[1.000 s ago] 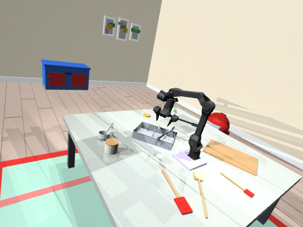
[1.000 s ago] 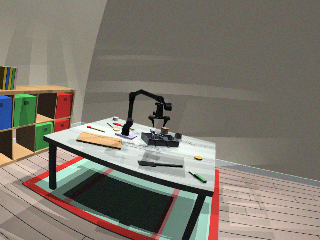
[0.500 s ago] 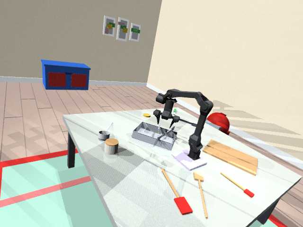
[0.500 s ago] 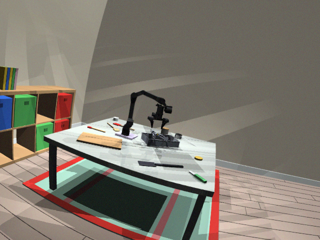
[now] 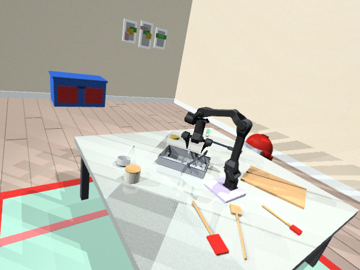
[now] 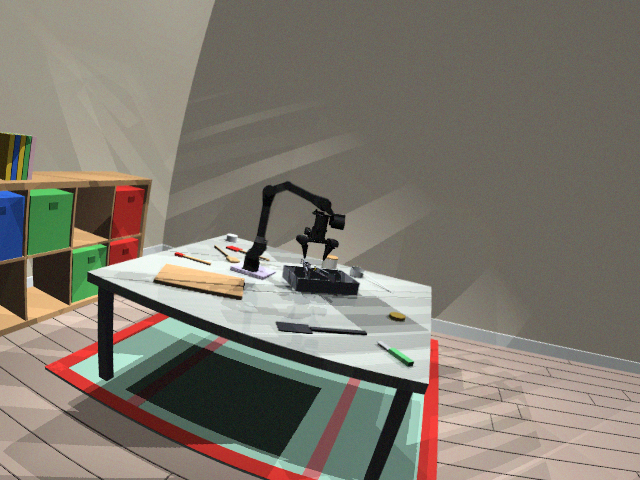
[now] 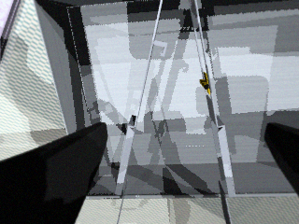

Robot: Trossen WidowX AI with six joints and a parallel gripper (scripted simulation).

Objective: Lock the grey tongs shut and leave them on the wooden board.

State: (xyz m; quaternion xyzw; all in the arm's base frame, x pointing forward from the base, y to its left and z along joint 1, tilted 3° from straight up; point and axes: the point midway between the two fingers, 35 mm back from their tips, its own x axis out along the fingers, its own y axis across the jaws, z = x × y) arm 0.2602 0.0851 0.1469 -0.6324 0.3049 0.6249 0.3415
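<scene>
Right now the roasting tin is 9 cm below my gripper tip, 4 cm ahead of it and 2 cm to the left of it. Round my gripper tip: yellow disc 43 cm ahead, 16 cm to the right, 11 cm below; red spatula 44 cm behind, 23 cm to the left, 11 cm below; wooden-lidded canister 40 cm to the left, 8 cm below, 1 cm behind.
</scene>
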